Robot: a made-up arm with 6 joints. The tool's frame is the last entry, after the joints. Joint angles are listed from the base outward.
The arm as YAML. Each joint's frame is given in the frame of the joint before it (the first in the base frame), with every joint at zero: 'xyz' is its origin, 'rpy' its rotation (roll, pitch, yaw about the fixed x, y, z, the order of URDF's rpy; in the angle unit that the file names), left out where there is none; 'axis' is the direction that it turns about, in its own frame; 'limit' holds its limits. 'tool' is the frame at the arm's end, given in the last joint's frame.
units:
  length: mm
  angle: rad
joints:
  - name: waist
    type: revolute
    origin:
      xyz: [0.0, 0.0, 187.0]
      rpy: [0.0, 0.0, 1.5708]
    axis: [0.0, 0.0, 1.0]
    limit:
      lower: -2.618
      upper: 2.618
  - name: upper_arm
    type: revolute
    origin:
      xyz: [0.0, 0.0, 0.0]
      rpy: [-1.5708, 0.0, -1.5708]
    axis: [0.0, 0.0, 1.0]
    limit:
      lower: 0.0
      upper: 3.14
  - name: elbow
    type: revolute
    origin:
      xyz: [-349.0, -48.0, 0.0]
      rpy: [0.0, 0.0, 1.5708]
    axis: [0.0, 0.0, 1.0]
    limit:
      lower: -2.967
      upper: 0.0
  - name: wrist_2
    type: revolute
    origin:
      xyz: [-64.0, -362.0, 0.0]
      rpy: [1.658, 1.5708, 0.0]
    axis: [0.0, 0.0, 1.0]
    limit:
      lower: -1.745
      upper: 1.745
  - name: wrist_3
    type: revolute
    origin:
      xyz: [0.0, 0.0, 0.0]
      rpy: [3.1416, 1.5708, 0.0]
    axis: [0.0, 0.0, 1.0]
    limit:
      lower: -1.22
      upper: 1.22
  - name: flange
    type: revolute
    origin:
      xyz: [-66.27, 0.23, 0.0]
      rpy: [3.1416, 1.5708, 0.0]
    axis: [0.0, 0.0, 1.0]
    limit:
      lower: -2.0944
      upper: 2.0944
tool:
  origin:
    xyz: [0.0, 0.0, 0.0]
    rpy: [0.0, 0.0, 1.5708]
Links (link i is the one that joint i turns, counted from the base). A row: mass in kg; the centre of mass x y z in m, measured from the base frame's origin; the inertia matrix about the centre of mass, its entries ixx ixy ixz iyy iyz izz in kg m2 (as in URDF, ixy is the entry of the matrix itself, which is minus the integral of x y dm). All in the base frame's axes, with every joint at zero. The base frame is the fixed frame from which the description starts. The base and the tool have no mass.
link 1: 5.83; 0.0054 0.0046 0.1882; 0.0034 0 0 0.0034 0 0.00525
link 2: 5.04; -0.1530 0.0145 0.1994; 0.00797 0 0.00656 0.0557 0 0.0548
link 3: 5; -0.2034 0.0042 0.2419; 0.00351 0 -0.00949 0.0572 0 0.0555
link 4: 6.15; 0.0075 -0.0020 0.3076; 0.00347 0 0.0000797 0.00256 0 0.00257
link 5: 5.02; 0.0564 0.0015 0.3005; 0.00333 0 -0.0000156 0.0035 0 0.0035
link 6: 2.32; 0.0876 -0.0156 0.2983; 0.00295 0 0.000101 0.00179 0 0.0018
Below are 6 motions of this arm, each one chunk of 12 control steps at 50 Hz.
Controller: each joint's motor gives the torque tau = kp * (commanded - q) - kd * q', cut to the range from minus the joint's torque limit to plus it. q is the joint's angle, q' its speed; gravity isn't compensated. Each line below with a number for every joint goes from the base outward.
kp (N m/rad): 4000 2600 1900 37 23 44
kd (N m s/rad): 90 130 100 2 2 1.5
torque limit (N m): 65 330 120 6.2 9 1.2
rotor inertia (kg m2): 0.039 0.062 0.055 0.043 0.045 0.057
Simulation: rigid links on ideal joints. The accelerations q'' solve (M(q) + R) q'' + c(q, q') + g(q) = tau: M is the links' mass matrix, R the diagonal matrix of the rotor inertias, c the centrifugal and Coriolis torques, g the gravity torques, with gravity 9.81 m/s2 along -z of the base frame. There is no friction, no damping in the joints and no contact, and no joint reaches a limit. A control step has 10 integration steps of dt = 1/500 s. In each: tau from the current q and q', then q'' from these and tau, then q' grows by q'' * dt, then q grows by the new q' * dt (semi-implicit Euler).
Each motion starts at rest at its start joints. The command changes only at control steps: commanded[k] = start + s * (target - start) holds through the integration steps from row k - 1 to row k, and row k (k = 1, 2, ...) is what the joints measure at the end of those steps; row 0 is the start. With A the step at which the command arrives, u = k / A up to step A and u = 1 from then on. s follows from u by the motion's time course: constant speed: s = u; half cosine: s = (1 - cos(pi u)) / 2; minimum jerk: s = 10 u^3 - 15 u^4 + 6 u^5; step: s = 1 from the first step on.
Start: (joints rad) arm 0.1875 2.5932 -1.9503 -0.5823 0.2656 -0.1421
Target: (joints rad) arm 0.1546 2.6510 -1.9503 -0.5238 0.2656 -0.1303
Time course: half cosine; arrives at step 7
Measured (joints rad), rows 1 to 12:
1: 0.1873 2.5964 -1.9501 -0.5822 0.2640 -0.1421
2: 0.1863 2.6039 -1.9484 -0.5805 0.2608 -0.1420
3: 0.1839 2.6150 -1.9458 -0.5757 0.2579 -0.1413
4: 0.1794 2.6288 -1.9428 -0.5674 0.2561 -0.1397
5: 0.1729 2.6444 -1.9393 -0.5561 0.2568 -0.1371
6: 0.1650 2.6603 -1.9351 -0.5432 0.2618 -0.1337
7: 0.1571 2.6752 -1.9303 -0.5308 0.2729 -0.1298
8: 0.1505 2.6878 -1.9251 -0.5201 0.2908 -0.1259
9: 0.1462 2.6977 -1.9204 -0.5118 0.3138 -0.1225
10: 0.1446 2.7048 -1.9167 -0.5058 0.3380 -0.1199
11: 0.1453 2.7092 -1.9143 -0.5016 0.3598 -0.1183
12: 0.1476 2.7112 -1.9132 -0.4987 0.3760 -0.1178

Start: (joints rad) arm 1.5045 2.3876 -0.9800 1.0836 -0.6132 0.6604
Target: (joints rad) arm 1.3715 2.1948 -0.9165 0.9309 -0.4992 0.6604
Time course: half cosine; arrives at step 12
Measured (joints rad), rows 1 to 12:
1: 1.5039 2.3909 -0.9802 1.0819 -0.6110 0.6608
2: 1.5012 2.3949 -0.9777 1.0777 -0.6001 0.6619
3: 1.4947 2.3955 -0.9721 1.0726 -0.5780 0.6630
4: 1.4839 2.3911 -0.9644 1.0673 -0.5474 0.6637
5: 1.4691 2.3810 -0.9557 1.0612 -0.5135 0.6638
6: 1.4515 2.3656 -0.9469 1.0533 -0.4818 0.6635
7: 1.4328 2.3460 -0.9386 1.0427 -0.4563 0.6627
8: 1.4144 2.3236 -0.9313 1.0294 -0.4394 0.6618
9: 1.3978 2.3003 -0.9252 1.0138 -0.4314 0.6608
10: 1.3840 2.2780 -0.9204 0.9974 -0.4316 0.6599
11: 1.3739 2.2583 -0.9169 0.9818 -0.4386 0.6591
12: 1.3681 2.2428 -0.9148 0.9687 -0.4506 0.6584

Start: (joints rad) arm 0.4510 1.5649 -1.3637 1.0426 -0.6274 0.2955
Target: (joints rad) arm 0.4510 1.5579 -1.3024 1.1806 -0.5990 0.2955
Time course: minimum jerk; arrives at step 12
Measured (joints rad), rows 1 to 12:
1: 0.4510 1.5660 -1.3604 1.0439 -0.6277 0.2954
2: 0.4509 1.5696 -1.3546 1.0506 -0.6257 0.2950
3: 0.4508 1.5745 -1.3474 1.0627 -0.6195 0.2942
4: 0.4507 1.5793 -1.3392 1.0793 -0.6091 0.2934
5: 0.4507 1.5834 -1.3301 1.0993 -0.5959 0.2928
6: 0.4508 1.5864 -1.3204 1.1216 -0.5815 0.2925
7: 0.4509 1.5883 -1.3104 1.1452 -0.5672 0.2924
8: 0.4511 1.5893 -1.3007 1.1688 -0.5540 0.2925
9: 0.4512 1.5896 -1.2919 1.1912 -0.5427 0.2926
10: 0.4512 1.5897 -1.2843 1.2112 -0.5337 0.2927
11: 0.4512 1.5896 -1.2785 1.2273 -0.5270 0.2928
12: 0.4512 1.5895 -1.2745 1.2390 -0.5225 0.2928

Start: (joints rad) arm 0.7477 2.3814 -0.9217 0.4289 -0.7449 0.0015
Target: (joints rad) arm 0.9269 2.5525 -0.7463 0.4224 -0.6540 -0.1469
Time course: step
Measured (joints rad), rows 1 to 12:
1: 0.7534 2.4080 -0.9246 0.4270 -0.7836 -0.0065
2: 0.7688 2.4533 -0.9168 0.4219 -0.8326 -0.0270
3: 0.7946 2.4932 -0.8853 0.4154 -0.8547 -0.0574
4: 0.8335 2.5267 -0.8415 0.4190 -0.8391 -0.0943
5: 0.8859 2.5543 -0.8034 0.4353 -0.7827 -0.1268
6: 0.9339 2.5735 -0.7751 0.4353 -0.6956 -0.1465
7: 0.9705 2.5845 -0.7564 0.4235 -0.6015 -0.1535
8: 0.9944 2.5891 -0.7455 0.4086 -0.5153 -0.1519
9: 1.0047 2.5896 -0.7403 0.3951 -0.4473 -0.1463
10: 1.0009 2.5881 -0.7385 0.3849 -0.4069 -0.1401
11: 0.9830 2.5857 -0.7389 0.3780 -0.3952 -0.1355
12: 0.9531 2.5831 -0.7408 0.3752 -0.4052 -0.1335

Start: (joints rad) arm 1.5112 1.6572 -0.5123 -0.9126 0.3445 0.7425
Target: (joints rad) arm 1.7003 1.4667 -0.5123 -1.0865 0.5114 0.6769
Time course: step
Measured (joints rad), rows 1 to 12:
1: 1.5222 1.6238 -0.5019 -0.9291 0.3512 0.7395
2: 1.5561 1.5763 -0.4954 -0.9601 0.3924 0.7319
3: 1.6129 1.5406 -0.4964 -0.9963 0.4530 0.7187
4: 1.6751 1.5166 -0.4996 -1.0300 0.4947 0.7016
5: 1.7144 1.5012 -0.5018 -1.0552 0.4943 0.6851
6: 1.7309 1.4920 -0.5022 -1.0713 0.4702 0.6724
7: 1.7257 1.4870 -0.5013 -1.0791 0.4357 0.6651
8: 1.7102 1.4848 -0.4999 -1.0812 0.4118 0.6633
9: 1.7017 1.4839 -0.4983 -1.0804 0.4131 0.6658
10: 1.6995 1.4835 -0.4965 -1.0777 0.4273 0.6706
11: 1.6996 1.4833 -0.4947 -1.0737 0.4433 0.6760
12: 1.6999 1.4832 -0.4933 -1.0694 0.4569 0.6804

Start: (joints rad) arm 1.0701 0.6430 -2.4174 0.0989 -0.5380 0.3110
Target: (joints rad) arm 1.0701 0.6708 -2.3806 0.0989 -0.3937 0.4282
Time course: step
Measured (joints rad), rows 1 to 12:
1: 1.0701 0.6404 -2.4110 0.0978 -0.5388 0.3145
2: 1.0702 0.6392 -2.4063 0.0962 -0.5381 0.3242
3: 1.0702 0.6391 -2.4026 0.0948 -0.5358 0.3404
4: 1.0702 0.6397 -2.3996 0.0939 -0.5322 0.3631
5: 1.0701 0.6406 -2.3973 0.0935 -0.5274 0.3898
6: 1.0701 0.6416 -2.3954 0.0938 -0.5217 0.4137
7: 1.0700 0.6427 -2.3938 0.0945 -0.5154 0.4305
8: 1.0700 0.6436 -2.3926 0.0953 -0.5091 0.4393
9: 1.0700 0.6444 -2.3917 0.0960 -0.5031 0.4413
10: 1.0701 0.6450 -2.3910 0.0965 -0.4977 0.4387
11: 1.0701 0.6453 -2.3906 0.0968 -0.4933 0.4341
12: 1.0701 0.6455 -2.3903 0.0969 -0.4899 0.4292

